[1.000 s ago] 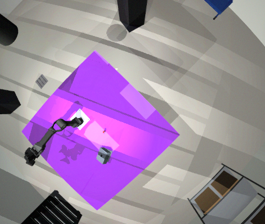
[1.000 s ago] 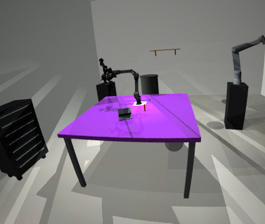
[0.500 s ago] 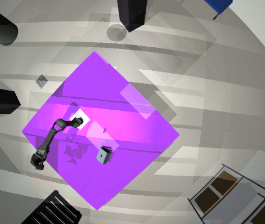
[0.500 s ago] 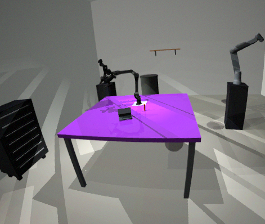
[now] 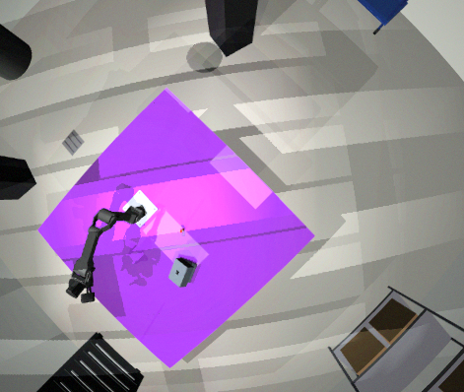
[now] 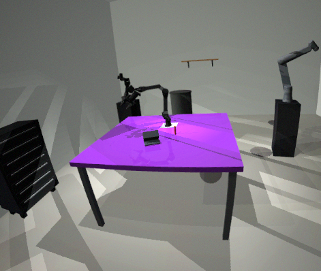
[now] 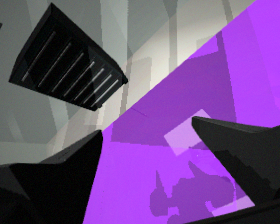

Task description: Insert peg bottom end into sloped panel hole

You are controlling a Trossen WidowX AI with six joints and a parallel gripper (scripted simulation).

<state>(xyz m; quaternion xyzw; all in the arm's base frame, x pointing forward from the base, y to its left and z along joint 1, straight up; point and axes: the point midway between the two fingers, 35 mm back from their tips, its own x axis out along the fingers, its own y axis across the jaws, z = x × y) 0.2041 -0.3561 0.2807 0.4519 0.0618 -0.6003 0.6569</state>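
The red peg is 20 mm ahead of my gripper tip, 550 mm to the left of it and 210 mm below it. Also, from my gripper tip: grey sloped panel (220 mm ahead, 400 mm to the left, 210 mm below).
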